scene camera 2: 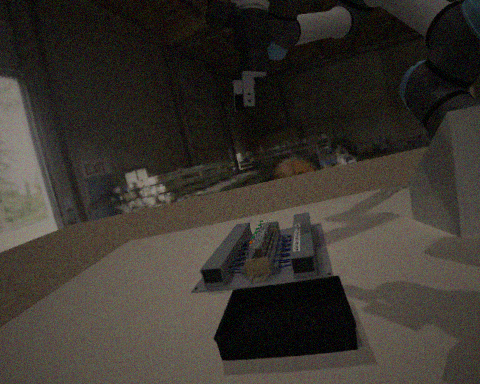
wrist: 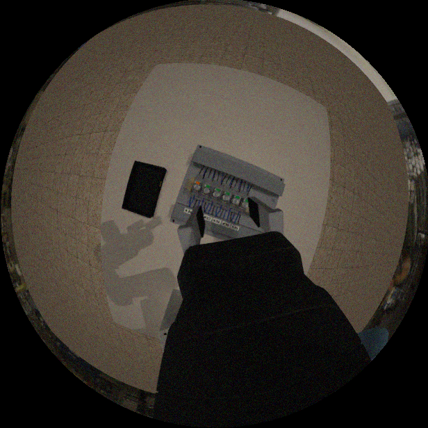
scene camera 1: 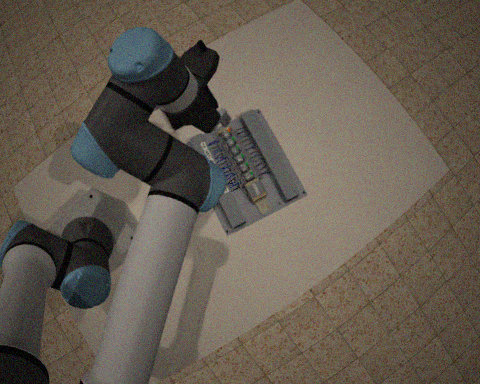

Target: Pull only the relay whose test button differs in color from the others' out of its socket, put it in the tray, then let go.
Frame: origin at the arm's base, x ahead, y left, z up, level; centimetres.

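Seen in the pictures: gripper, between the fingertips: point(scene camera 2: 244, 108) point(scene camera 1: 216, 116); arm's base, origin of its link: point(scene camera 2: 473, 140) point(scene camera 1: 87, 240).
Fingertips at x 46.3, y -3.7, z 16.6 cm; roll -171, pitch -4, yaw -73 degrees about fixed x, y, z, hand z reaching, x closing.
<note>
Offsets run from my fingertips to a thing's middle. "pt": to the spot under its first point.
The relay with the orange test button {dx +4.1, dy +5.4, dz -28.1 cm} point(scene camera 1: 228, 130) point(scene camera 2: 251, 243) point(wrist: 197, 186) sits in its socket at one end of a row. Several relays with green buttons {dx +2.1, dy -3.2, dz -28.1 cm} point(scene camera 1: 240, 157) point(wrist: 217, 192) stand beside it in the same row. The black tray {pt dx +2.6, dy +28.8, dz -31.5 cm} point(scene camera 2: 287, 347) point(wrist: 144, 190) lies on the table past the orange-button end of the panel; in the first scene view it does not show, and the arm covers part of that area. My gripper point(scene camera 2: 244, 106) point(wrist: 225, 210) is open and empty, high above the panel, its fingers apart. The panel's relays are well below the fingertips.
The grey panel point(scene camera 1: 300, 193) point(scene camera 2: 325, 250) point(wrist: 177, 212) carries raised wire ducts {dx +10.1, dy -7.1, dz -30.6 cm} point(scene camera 1: 272, 155) point(scene camera 2: 226, 254) point(wrist: 235, 169) on both sides of the relay row, with blue wires between. A tan block {dx -0.2, dy -13.3, dz -28.2 cm} point(scene camera 1: 256, 189) stands at the green end of the row. A grey pedestal point(scene camera 2: 440, 175) stands at the right.
</note>
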